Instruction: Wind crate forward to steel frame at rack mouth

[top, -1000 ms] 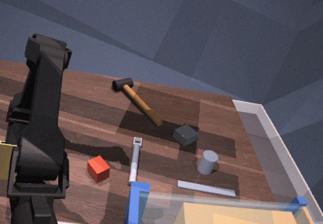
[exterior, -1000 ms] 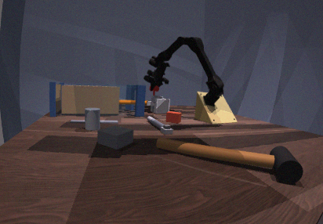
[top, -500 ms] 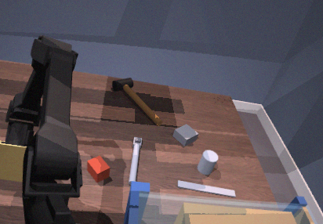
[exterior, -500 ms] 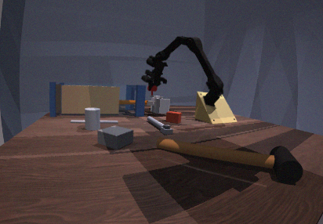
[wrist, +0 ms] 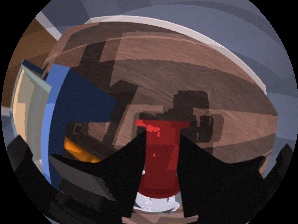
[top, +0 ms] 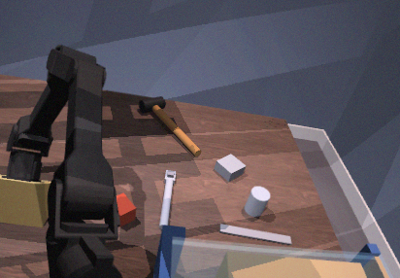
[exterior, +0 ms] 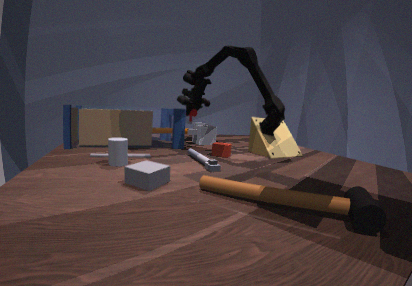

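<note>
Now: the winch handle 5 cm to the left of my gripper tip, 3 cm below it and 3 cm behind it. From my gripper tip the other things lie so: flat grey bar: 40 cm to the left, 32 cm ahead, 13 cm below; then grey winch: 10 cm below, 9 cm to the left, 8 cm behind; then red grip: 1 cm to the left, 1 cm behind.
</note>
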